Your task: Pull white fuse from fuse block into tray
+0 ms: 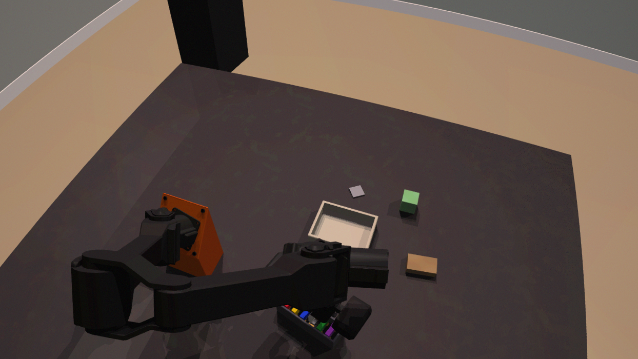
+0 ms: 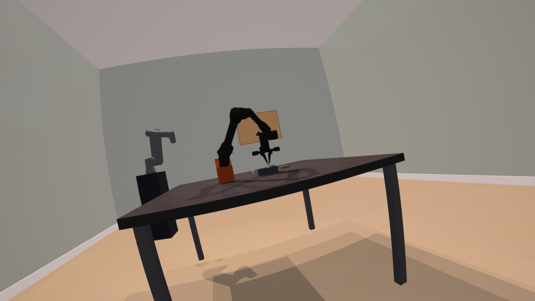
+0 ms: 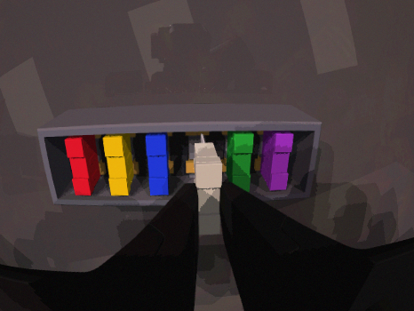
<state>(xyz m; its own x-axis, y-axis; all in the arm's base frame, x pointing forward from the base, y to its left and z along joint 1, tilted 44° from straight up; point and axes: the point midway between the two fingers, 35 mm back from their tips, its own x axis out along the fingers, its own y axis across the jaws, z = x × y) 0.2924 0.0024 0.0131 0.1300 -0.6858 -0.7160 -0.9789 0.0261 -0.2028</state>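
The green fuse is 4 cm below my gripper tip and 2 cm ahead of it. Also, from my gripper tip: blue fuse: 4 cm below, 2 cm behind; then white fuse: 1 cm below; then purple fuse: 4 cm below, 4 cm ahead, 1 cm to the right.
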